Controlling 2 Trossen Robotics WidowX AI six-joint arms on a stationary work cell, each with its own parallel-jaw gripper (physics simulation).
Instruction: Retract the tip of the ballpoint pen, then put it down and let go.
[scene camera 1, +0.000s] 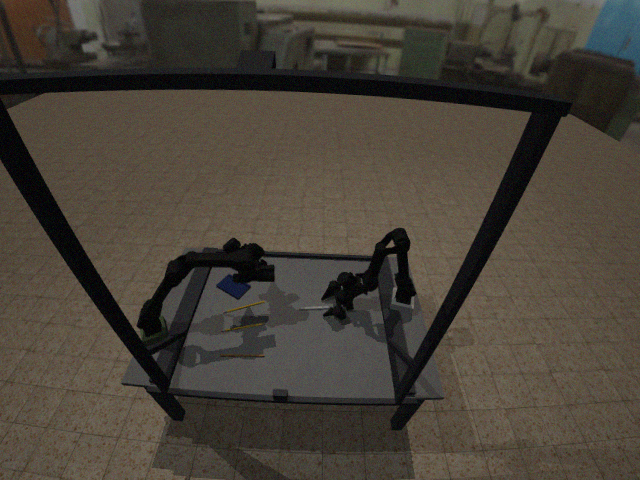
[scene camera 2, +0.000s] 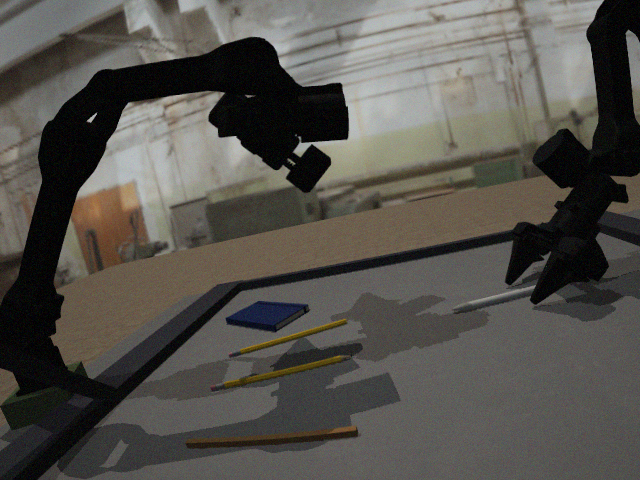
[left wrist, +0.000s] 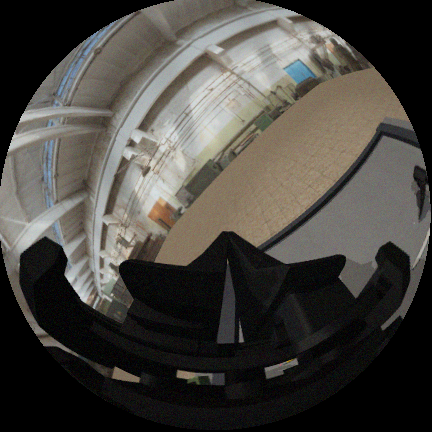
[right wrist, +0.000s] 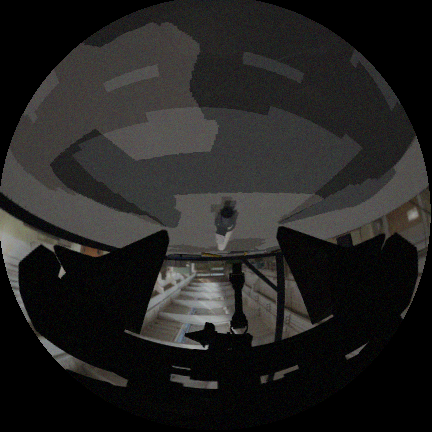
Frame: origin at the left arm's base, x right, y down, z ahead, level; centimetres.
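Seen in the pictures: left gripper, between the fingertips: (scene camera 1: 245, 244) (left wrist: 226, 236) (right wrist: 184, 334); right gripper, between the fingertips: (scene camera 1: 322, 307) (scene camera 2: 518, 292) (right wrist: 223, 234); left arm's base, origin of its link: (scene camera 1: 152, 328); right arm's base, origin of its link: (scene camera 1: 403, 297).
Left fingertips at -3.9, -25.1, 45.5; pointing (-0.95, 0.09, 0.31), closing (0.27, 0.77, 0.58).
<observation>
Pixels of each thing's middle, then the offset from my left fingertips to it, as dx, dy, dz.
- light grey ballpoint pen, middle of its body: (right wrist: 221, 240) (scene camera 2: 499, 297) (scene camera 1: 315, 307) +23.3, +28.4, +21.2
- blue notebook, middle of its body: (scene camera 2: 266, 314) (right wrist: 182, 256) (scene camera 1: 233, 286) -5.8, +28.5, -7.4
- brown stick, middle of its body: (scene camera 2: 266, 439) (scene camera 1: 242, 355) +30.1, +28.8, -15.9
A light grey ballpoint pen (scene camera 1: 311, 308) (scene camera 2: 485, 300) (right wrist: 223, 240) lies flat on the grey table, its tapered end toward the left in both scene views. Whether its writing tip shows is too small to tell. In the right wrist view its dark far end is visible, pointing at the camera. My right gripper (scene camera 1: 325, 305) (scene camera 2: 522, 292) (right wrist: 223, 234) is open and empty, low over the pen, with its fingers apart on either side; one finger hides part of the pen in scene camera 2. My left gripper (left wrist: 226, 236) is shut and empty, raised high at the left side of the table.
A blue notebook (scene camera 1: 233, 286) (scene camera 2: 264, 315), two yellow pencils (scene camera 1: 245, 306) (scene camera 1: 246, 327) (scene camera 2: 289, 337) (scene camera 2: 286, 372) and a brown stick (scene camera 1: 241, 355) (scene camera 2: 273, 439) lie left of the pen. A dark frame post (scene camera 1: 496, 232) rises at the right of the table.
</observation>
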